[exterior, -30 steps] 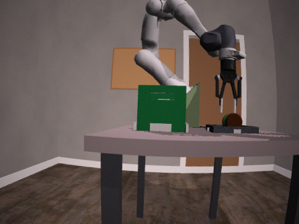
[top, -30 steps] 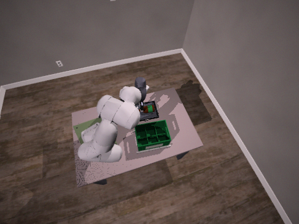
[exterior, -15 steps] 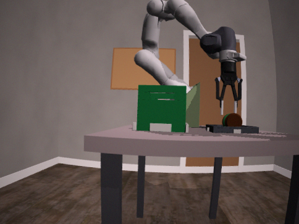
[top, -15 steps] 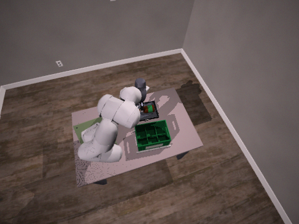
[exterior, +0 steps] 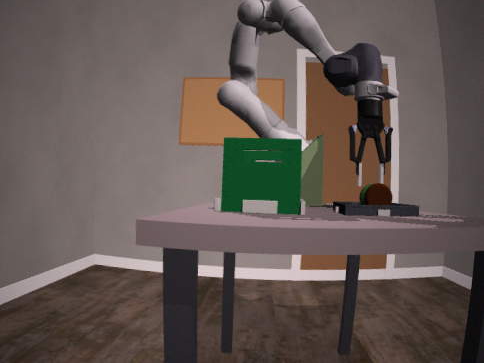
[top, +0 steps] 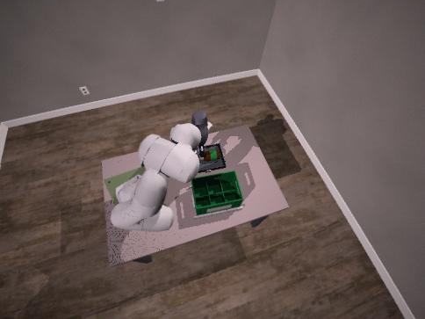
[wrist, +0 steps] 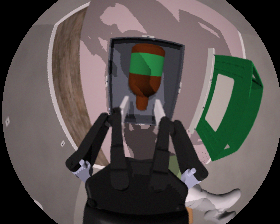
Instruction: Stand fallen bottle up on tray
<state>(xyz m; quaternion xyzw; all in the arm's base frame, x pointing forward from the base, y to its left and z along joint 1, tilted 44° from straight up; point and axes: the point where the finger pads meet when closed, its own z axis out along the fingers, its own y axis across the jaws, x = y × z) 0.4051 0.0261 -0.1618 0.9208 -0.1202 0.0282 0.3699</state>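
Now: the bottle 5 cm ahead of my hand, 1 cm to the right of it and 6 cm below it. From my hand the other things lie so: tray: 3 cm ahead, 1 cm to the right, 9 cm below; green crate: 3 cm behind, 30 cm to the right, 2 cm below.
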